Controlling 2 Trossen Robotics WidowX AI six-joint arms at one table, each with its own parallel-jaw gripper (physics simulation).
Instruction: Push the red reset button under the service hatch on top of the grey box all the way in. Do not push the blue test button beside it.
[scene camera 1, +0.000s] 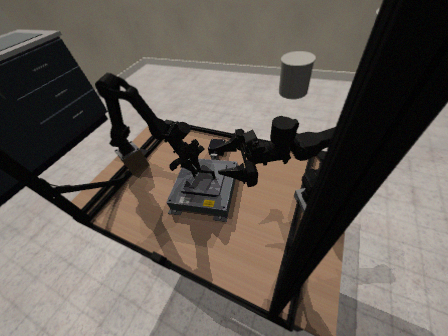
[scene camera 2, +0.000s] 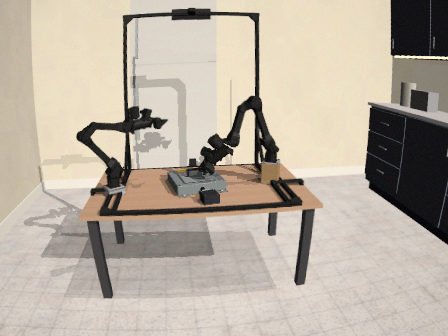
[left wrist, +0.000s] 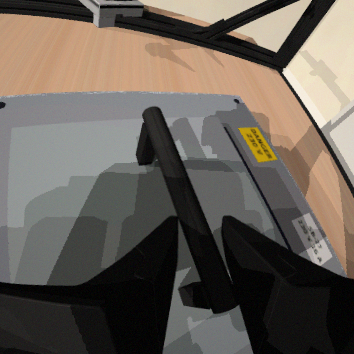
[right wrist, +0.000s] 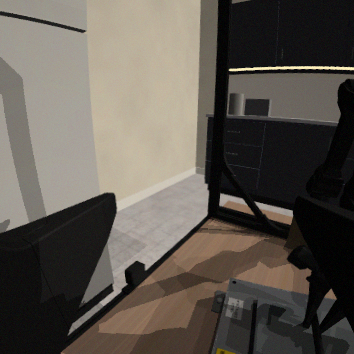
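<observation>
The grey box (scene camera 1: 192, 207) (scene camera 2: 200, 187) (left wrist: 75, 102) stands mid-table. Its hatch (scene camera 1: 202, 189) (left wrist: 50, 170) looks flat on top, with a black bar handle (left wrist: 177, 185). My left gripper (scene camera 1: 197, 174) (scene camera 2: 204, 172) (left wrist: 199, 223) is low over the hatch, its fingers narrowed on both sides of the handle, which crosses slantwise between them and appears to touch them. My right gripper (scene camera 1: 216, 161) (scene camera 2: 165, 121) (right wrist: 206, 203) is open and empty, high above the table beside the box. The red button and the blue button do not show.
A black block (scene camera 1: 216, 145) (scene camera 2: 210, 196) lies close to the box. A brown block (scene camera 1: 136, 161) (scene camera 2: 270, 172) is at the left arm's base. Yellow danger label (scene camera 1: 209, 203) (left wrist: 257, 144) marks the box. Black frame bars edge the table, with tall posts.
</observation>
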